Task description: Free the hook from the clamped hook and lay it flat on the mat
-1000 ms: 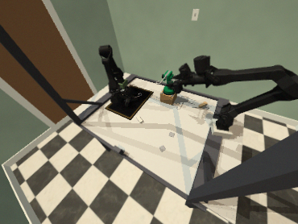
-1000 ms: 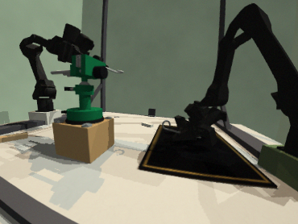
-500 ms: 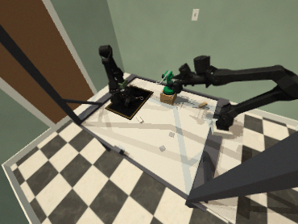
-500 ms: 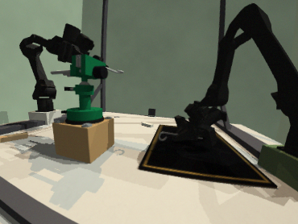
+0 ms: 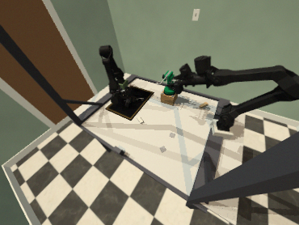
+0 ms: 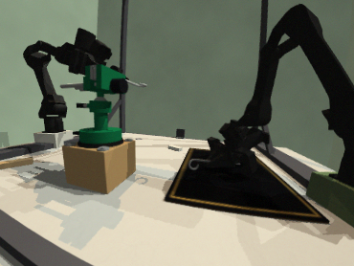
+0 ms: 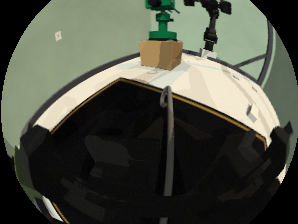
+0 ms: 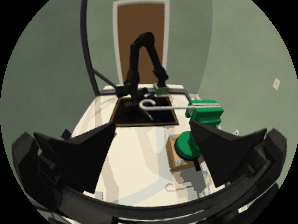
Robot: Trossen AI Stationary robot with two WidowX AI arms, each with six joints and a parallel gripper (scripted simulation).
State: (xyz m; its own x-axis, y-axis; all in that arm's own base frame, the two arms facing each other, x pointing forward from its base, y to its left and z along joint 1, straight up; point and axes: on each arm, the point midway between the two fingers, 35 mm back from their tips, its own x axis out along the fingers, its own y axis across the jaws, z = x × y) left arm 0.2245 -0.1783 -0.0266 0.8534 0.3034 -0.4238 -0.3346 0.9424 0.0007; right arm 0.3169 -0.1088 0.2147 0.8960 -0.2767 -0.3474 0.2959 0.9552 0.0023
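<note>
The black mat lies 4 cm to the left of my left hand, 3 cm below it and 1 cm behind it.
</note>
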